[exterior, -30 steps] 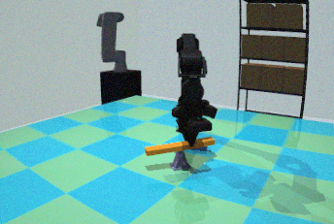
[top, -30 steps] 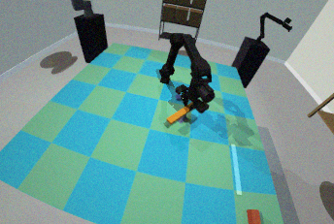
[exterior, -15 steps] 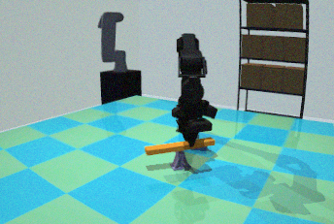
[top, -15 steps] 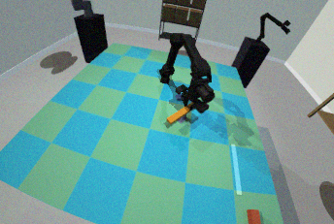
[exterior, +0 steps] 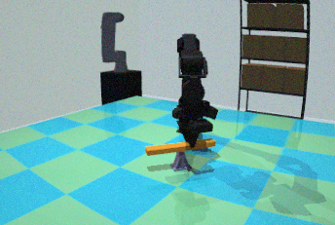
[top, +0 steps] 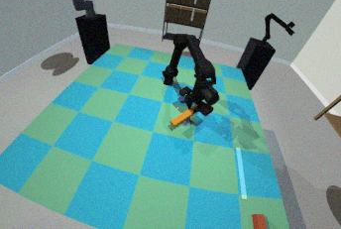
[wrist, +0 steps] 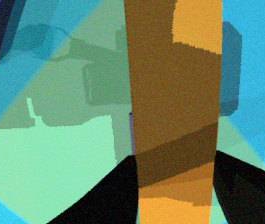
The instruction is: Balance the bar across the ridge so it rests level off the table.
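Right now my gripper tip is 2 cm to the left of the orange bar and 2 cm short of it. From my gripper tip the other things lie so: red block (45 cm ahead, 32 cm to the left, 6 cm below); small blue block (14 cm behind, 6 cm below, 4 cm to the right); purple ridge (4 cm below, 2 cm to the right, 2 cm ahead).
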